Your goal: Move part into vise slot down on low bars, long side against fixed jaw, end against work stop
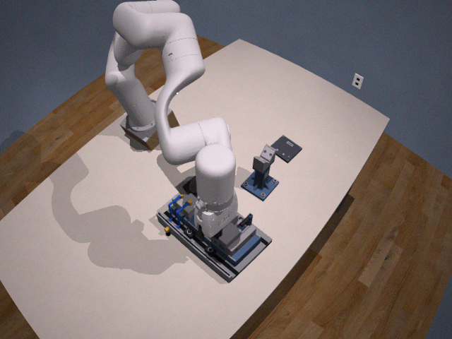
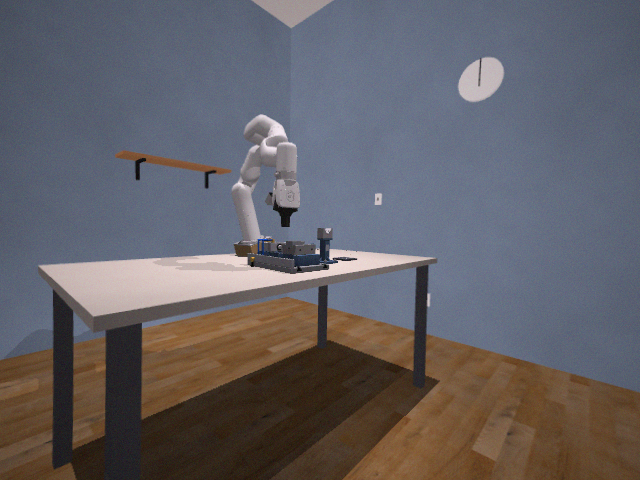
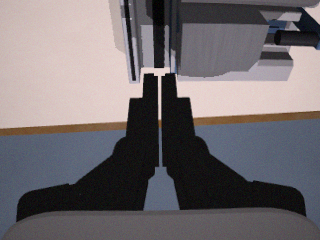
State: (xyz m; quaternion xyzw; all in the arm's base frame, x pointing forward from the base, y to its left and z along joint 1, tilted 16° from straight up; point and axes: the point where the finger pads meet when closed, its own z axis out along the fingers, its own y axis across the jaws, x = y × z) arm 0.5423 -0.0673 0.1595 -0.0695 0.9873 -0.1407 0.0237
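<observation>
Right now the part is 90 mm below my hand and 50 mm to the left of it. From my hand the other things lie so: fixed jaw 110 mm below, 70 mm to the left, 30 mm ahead; then work stop 110 mm to the left, 90 mm below, 10 mm behind; then moving jaw 110 mm below, 60 mm to the left, 40 mm behind.
</observation>
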